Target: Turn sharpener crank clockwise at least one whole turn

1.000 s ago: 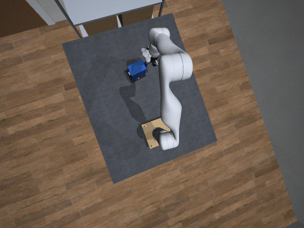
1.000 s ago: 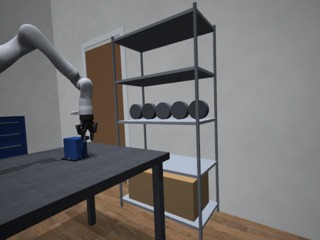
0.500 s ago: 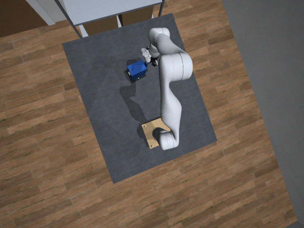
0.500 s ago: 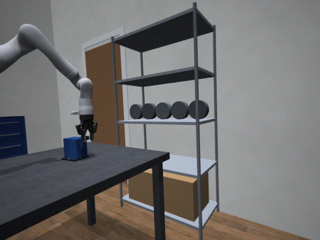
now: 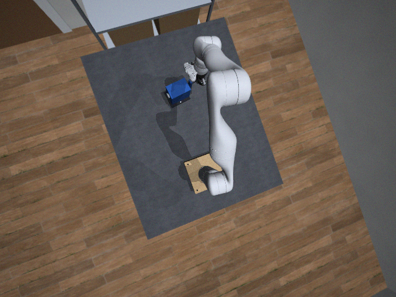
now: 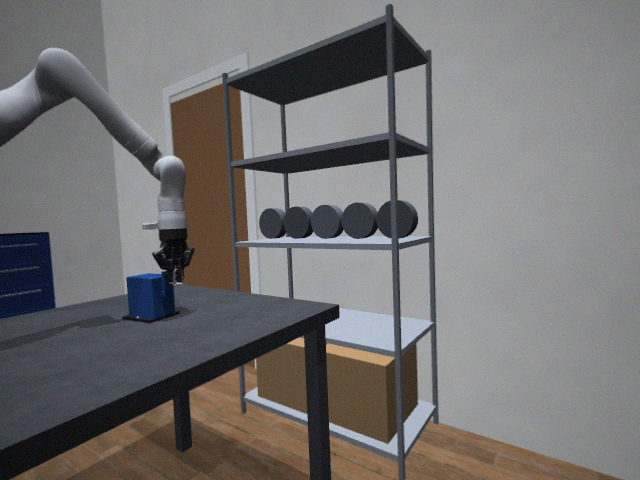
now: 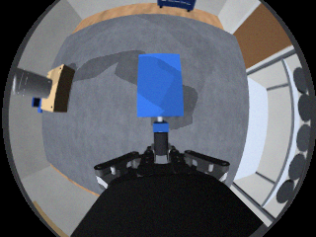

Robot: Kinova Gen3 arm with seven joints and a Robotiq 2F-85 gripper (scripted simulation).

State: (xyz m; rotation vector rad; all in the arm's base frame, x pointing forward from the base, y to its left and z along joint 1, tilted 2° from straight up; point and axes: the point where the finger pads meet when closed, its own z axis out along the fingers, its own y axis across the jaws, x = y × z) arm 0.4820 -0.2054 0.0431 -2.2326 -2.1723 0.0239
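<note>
The dark crank knob is 20 mm to the left of my hand. Round my hand: blue crank arm (20 mm to the left).
</note>
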